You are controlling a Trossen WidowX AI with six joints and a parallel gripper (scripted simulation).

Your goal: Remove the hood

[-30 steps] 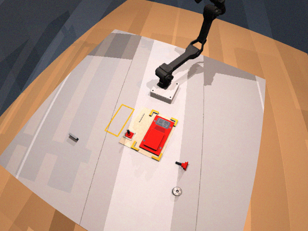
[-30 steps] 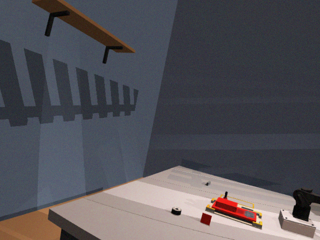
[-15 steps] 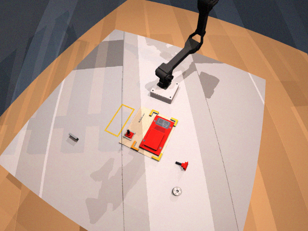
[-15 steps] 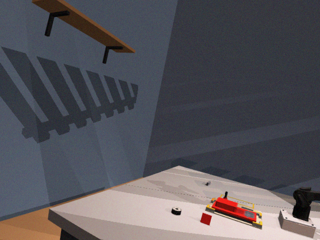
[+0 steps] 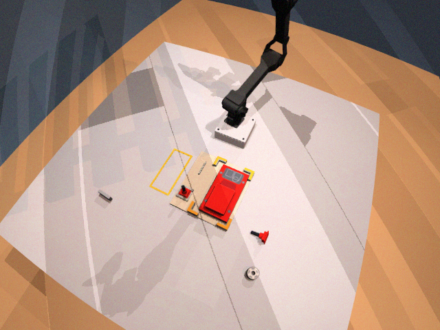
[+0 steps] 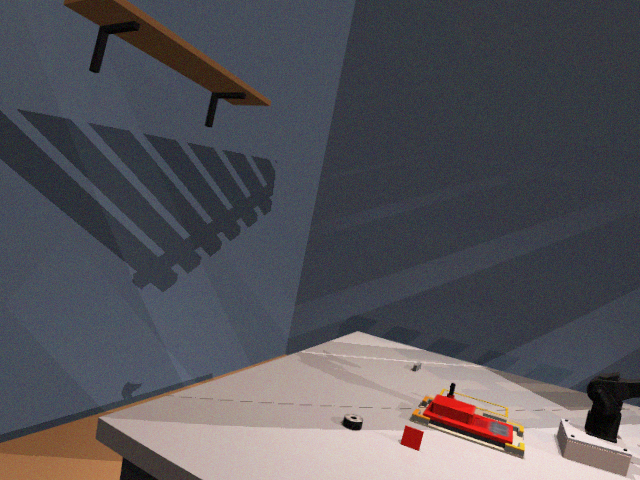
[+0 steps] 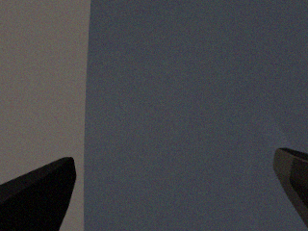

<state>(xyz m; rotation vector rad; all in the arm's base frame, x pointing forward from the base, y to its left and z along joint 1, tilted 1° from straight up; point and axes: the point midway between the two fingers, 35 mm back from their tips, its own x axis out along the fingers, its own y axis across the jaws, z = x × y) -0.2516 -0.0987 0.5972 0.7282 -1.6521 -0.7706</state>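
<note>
Now: the hood 630 mm below my gripper tip, 560 mm ahead of it and 280 mm to the left of it.
</note>
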